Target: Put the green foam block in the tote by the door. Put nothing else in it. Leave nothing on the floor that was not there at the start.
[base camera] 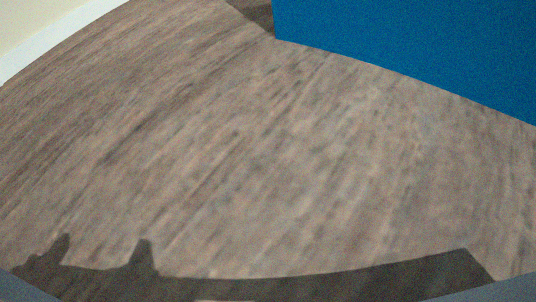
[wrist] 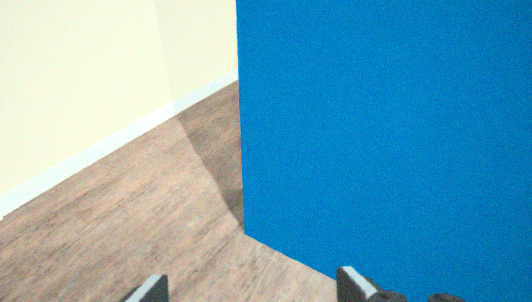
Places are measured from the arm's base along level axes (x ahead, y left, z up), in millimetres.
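Where they show: gripper, fingertip midpoint: (wrist: 253,290).
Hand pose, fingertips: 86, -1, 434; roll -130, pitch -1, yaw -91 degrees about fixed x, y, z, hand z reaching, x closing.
Note:
After its pixels a point has its place, as x, y, z.
My gripper (wrist: 252,285) {86, -1, 434} is open, with its two fingertips wide apart at the bottom edge of the wrist view and nothing between them. It points down toward the floor, near the lower left corner of a large blue surface. The green foam block, the tote and the door do not show in either view. The shadow of the gripper's fingers falls on the floor at the lower left of the base camera view.
A tall, flat blue panel or cabinet side (base camera: 400,45) {612, -223, -332} (wrist: 385,125) {553, -308, 244} stands on the wood floor (base camera: 250,165) {401, 68, -397} (wrist: 115,215) {902, 579, -397} ahead and to the right. A cream wall (base camera: 30,20) {1100, 970, -247} (wrist: 85,75) {1392, 769, 46} with a white baseboard (base camera: 50,35) {1129, 934, -346} (wrist: 100,150) {1333, 794, -354} runs along the left.

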